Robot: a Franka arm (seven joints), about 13 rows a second.
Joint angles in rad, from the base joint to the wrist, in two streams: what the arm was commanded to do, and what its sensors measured. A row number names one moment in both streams.
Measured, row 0:
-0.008 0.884 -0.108 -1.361 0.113 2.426 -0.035
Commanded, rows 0 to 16:
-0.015 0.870 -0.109 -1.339 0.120 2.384 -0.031
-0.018 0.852 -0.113 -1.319 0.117 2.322 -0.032
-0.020 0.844 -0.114 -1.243 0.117 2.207 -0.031
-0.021 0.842 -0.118 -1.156 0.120 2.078 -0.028
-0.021 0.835 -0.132 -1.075 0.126 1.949 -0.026
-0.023 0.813 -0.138 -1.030 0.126 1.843 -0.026
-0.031 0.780 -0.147 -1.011 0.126 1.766 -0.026
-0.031 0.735 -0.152 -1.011 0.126 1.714 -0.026
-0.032 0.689 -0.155 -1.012 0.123 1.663 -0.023
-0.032 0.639 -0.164 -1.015 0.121 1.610 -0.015
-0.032 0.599 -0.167 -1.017 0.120 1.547 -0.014
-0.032 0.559 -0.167 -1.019 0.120 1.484 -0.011
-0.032 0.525 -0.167 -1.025 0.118 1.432 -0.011
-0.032 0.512 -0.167 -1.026 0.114 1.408 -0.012
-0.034 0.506 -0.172 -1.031 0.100 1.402 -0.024
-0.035 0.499 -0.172 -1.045 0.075 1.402 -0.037
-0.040 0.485 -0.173 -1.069 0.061 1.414 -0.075
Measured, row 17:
-0.030 0.517 -0.175 -1.007 0.089 1.403 -0.036
